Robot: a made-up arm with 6 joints.
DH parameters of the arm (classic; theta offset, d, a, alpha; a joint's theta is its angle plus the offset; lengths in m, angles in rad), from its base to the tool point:
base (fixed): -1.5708 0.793 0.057 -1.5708
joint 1: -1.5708 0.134 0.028 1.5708
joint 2: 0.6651 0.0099 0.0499 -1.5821
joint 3: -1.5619 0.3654 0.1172 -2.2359
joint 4: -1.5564 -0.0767 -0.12 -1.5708
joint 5: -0.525 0 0.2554 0
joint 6: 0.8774 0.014 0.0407 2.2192
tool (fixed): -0.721 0.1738 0 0
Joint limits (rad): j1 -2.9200..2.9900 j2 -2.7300..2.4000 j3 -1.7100..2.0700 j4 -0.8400..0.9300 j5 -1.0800..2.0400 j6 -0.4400..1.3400
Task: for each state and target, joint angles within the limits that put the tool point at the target. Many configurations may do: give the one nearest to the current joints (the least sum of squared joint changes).
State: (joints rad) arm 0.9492 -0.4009 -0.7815 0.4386 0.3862 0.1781
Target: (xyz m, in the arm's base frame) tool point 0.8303 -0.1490 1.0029
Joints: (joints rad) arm 0.9842 -0.9659 -0.5946 0.4807 0.9156 0.3854
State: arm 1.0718 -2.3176 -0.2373 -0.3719 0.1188 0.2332
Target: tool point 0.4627 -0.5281 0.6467
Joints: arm 1.6082 -1.4943 -0.0319 -0.7194 0.6090 0.4102
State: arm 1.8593 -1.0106 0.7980 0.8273 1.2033 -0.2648
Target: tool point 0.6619 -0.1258 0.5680
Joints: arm 2.1949 -0.5433 1.1800 0.3330 0.4115 -0.4400
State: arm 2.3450 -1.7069 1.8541 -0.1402 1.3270 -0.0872
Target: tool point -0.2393 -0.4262 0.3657
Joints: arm 2.3548 -2.7300 1.7774 0.0168 0.9968 -0.4022
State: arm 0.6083 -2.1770 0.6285 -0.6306 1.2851 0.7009
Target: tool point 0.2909 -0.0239 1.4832
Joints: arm 0.2403 -2.2748 0.7640 -0.7504 1.3457 0.7731
